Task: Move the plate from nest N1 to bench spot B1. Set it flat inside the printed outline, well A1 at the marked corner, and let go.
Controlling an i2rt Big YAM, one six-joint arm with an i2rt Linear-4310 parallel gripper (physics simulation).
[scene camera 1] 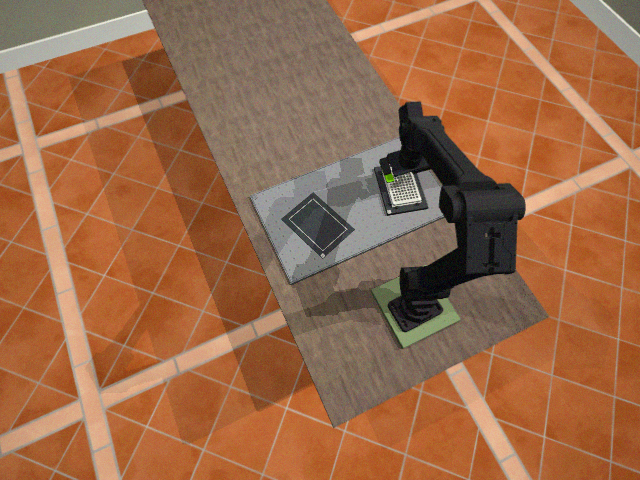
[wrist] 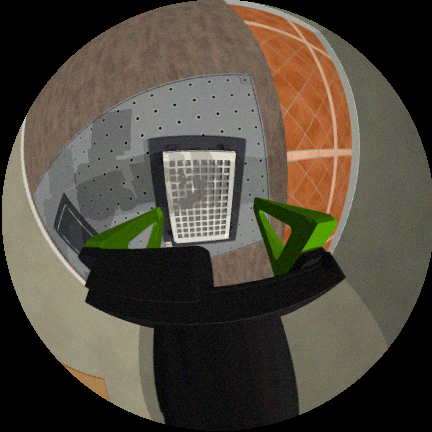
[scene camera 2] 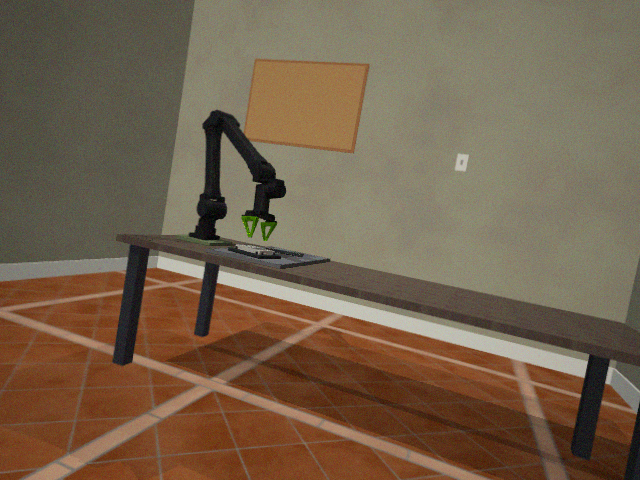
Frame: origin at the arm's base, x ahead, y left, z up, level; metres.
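Where they show: gripper, fingertip midpoint: point(scene camera 1: 404, 174) point(wrist: 207, 206) point(scene camera 2: 257, 239); arm's base, link origin: point(scene camera 1: 414, 308) point(scene camera 2: 204, 237).
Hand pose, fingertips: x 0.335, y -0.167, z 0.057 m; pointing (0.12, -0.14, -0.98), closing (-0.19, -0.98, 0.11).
Things, the pixels of their top centre, and the offset from my fingertips. "spot": a spot on its surface instead. Level surfaces: height alone.
- white well plate, top centre: point(wrist: 200, 202) point(scene camera 1: 401, 184) point(scene camera 2: 255, 247) dx -0.008, dy +0.007, dz -0.035 m
- dark nest N1, surface spot: point(wrist: 158, 180) spot: dx +0.034, dy +0.048, dz -0.049 m
- small white label, surface spot: point(wrist: 168, 244) point(scene camera 1: 389, 212) spot: dx -0.065, dy +0.081, dz -0.049 m
- Bench spot B1, surface spot: point(wrist: 75, 227) spot: dx +0.028, dy +0.262, dz -0.059 m
- small white corner mark, top centre: point(scene camera 1: 322, 255) dx -0.093, dy +0.309, dz -0.059 m
- grey perforated board, top centre: point(wrist: 110, 215) point(scene camera 1: 352, 202) point(scene camera 2: 275, 254) dx +0.015, dy +0.154, dz -0.060 m
- wooden table, surface height: dz -0.074 m
The white well plate point(scene camera 1: 404, 189) point(scene camera 2: 255, 250) point(wrist: 200, 195) lies flat in the dark nest N1 point(scene camera 1: 384, 200) point(wrist: 158, 180). A small white label point(scene camera 1: 389, 211) point(wrist: 168, 244) marks one nest corner. Bench spot B1 point(scene camera 1: 317, 224) point(wrist: 75, 227) is a dark mat with a thin printed rectangle and a small white corner mark point(scene camera 1: 323, 255). My gripper point(scene camera 2: 258, 238) point(wrist: 207, 206) is open and empty, fingers pointing down, above the plate with a visible gap. In scene camera 1 the arm hides one finger and part of the nest's far edge.
The grey perforated board point(scene camera 1: 361, 232) point(wrist: 200, 117) carries N1 and B1 on the wooden table point(scene camera 1: 268, 93) point(scene camera 2: 413, 289). The arm's green base plate point(scene camera 1: 408, 338) lies at the near end. The table's long edge runs close beside the board on N1's side.
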